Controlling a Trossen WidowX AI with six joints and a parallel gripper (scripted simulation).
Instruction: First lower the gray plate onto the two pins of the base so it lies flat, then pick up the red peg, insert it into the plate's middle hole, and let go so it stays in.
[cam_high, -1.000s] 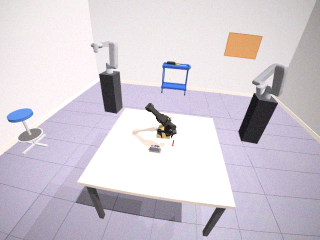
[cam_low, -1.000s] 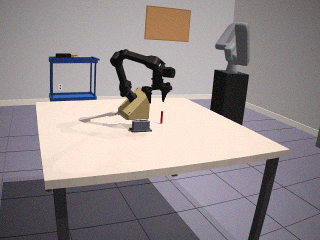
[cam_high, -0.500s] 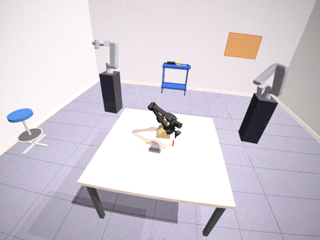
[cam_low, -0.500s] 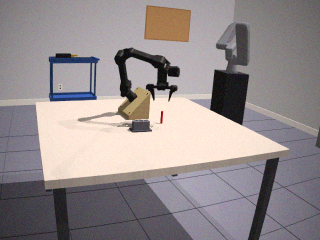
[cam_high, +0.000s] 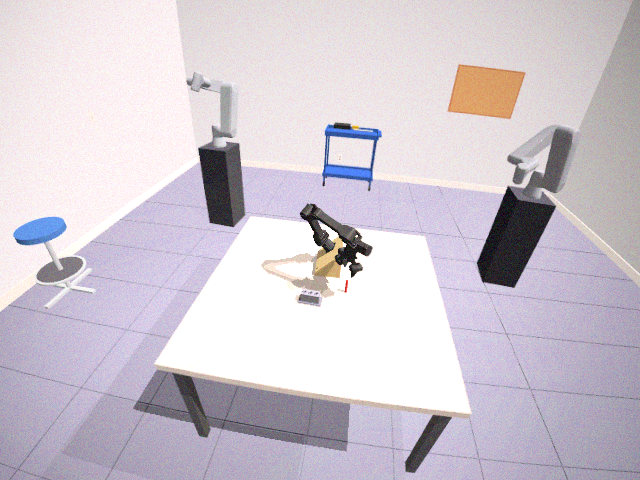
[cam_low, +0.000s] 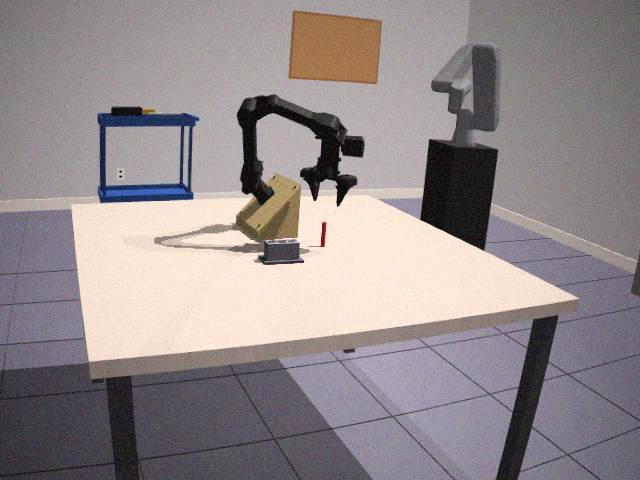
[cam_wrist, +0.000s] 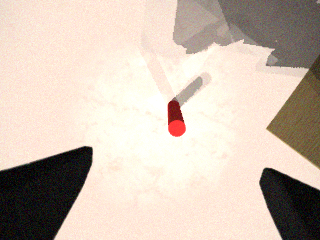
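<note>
My gripper tip is now 10 cm above the red peg. From my gripper tip the other things lie so: dark base (12 cm ahead, 17 cm to the right, 13 cm below); gray plate (12 cm ahead, 17 cm to the right, 10 cm below).
</note>
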